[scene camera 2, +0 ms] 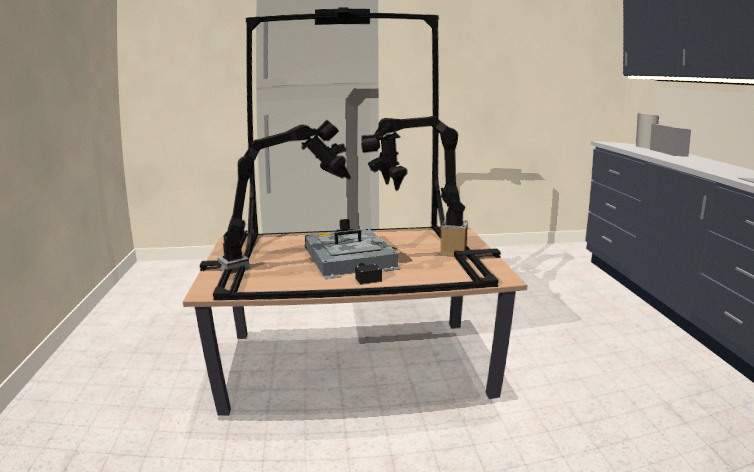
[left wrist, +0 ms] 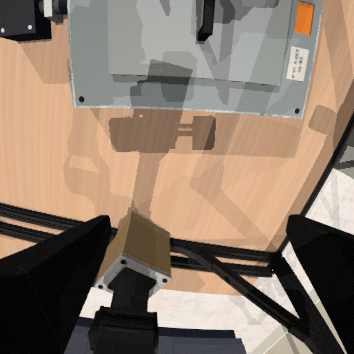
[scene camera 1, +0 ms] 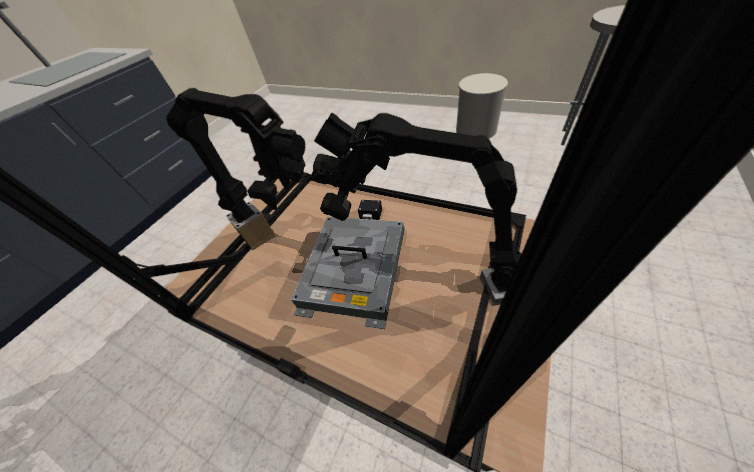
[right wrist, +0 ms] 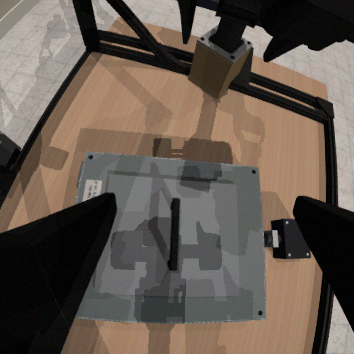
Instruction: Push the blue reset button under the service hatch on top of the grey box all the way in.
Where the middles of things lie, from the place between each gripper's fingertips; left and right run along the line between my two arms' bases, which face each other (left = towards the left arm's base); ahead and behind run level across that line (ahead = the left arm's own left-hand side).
Right now my right hand is 10 mm short of the service hatch point(right wrist: 170, 237) and 240 mm above it.
My left hand is 200 mm above the service hatch and 180 mm to the left of it.
